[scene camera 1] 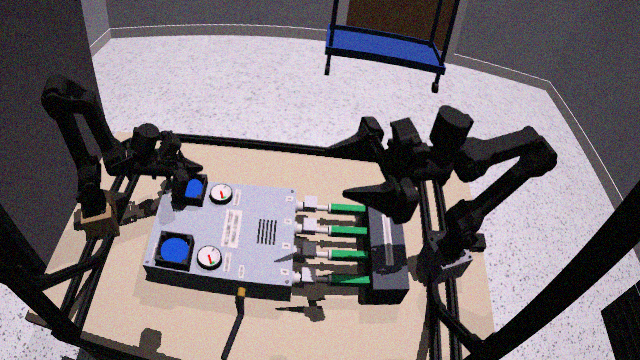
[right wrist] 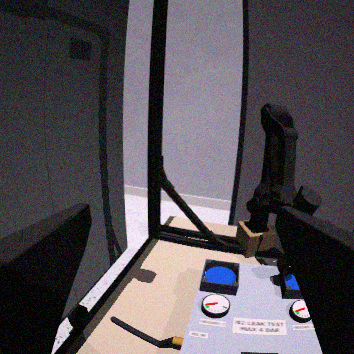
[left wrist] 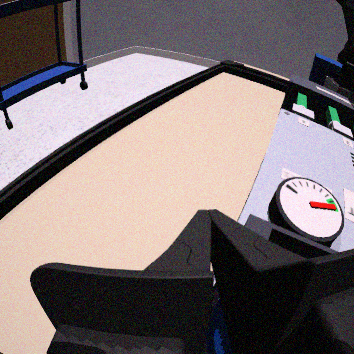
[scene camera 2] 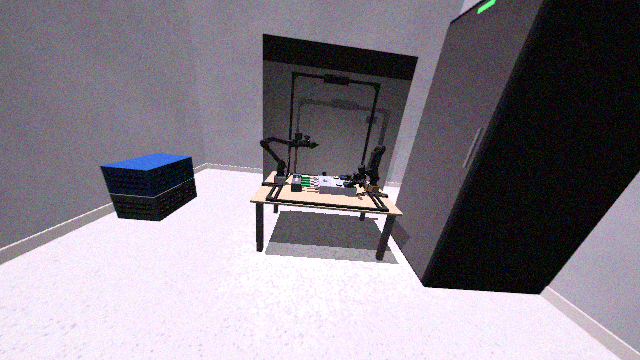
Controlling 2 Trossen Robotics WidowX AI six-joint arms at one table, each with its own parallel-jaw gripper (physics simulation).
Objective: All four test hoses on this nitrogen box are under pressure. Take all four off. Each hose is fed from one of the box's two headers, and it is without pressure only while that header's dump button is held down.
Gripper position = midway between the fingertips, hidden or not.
Observation:
The left gripper [scene camera 1: 202, 168] is shut and touches a grey nitrogen box [scene camera 1: 249, 234]. The right gripper [scene camera 1: 333, 171] is open and holds nothing. Also in view: a blue dump button [scene camera 1: 174, 249] and a dark manifold block [scene camera 1: 387, 267].
The left gripper shows as well in the left wrist view [left wrist: 206, 218]. The right gripper is seen too in the right wrist view [right wrist: 186, 216]. The grey nitrogen box also shows in the left wrist view [left wrist: 301, 163].

